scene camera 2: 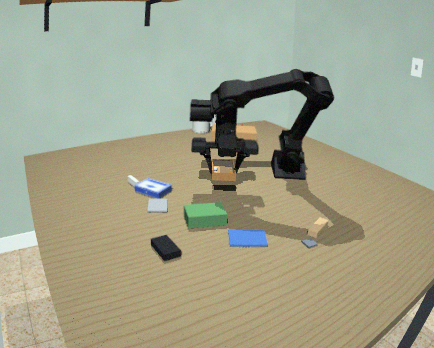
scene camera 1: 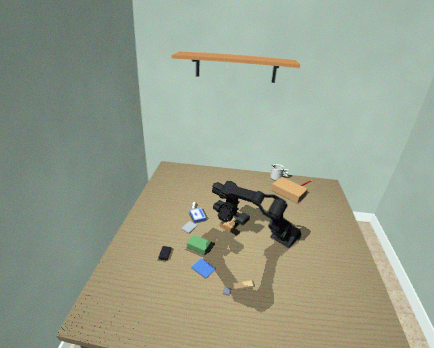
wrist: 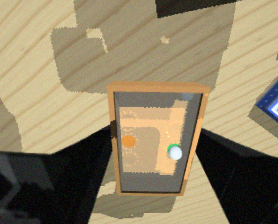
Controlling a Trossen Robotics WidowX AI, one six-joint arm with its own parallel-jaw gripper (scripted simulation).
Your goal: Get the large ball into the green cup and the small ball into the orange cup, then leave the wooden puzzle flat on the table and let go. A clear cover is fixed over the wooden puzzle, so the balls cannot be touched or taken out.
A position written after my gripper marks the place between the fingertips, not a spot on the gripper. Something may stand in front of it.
In view: my gripper (scene camera 2: pixel 223 173), a green block (scene camera 2: pixel 207 214) and a wooden puzzle (wrist: pixel 155 126).
My gripper also shows in the wrist view (wrist: pixel 152 128). The wrist view does not show the green block: it is out of frame.
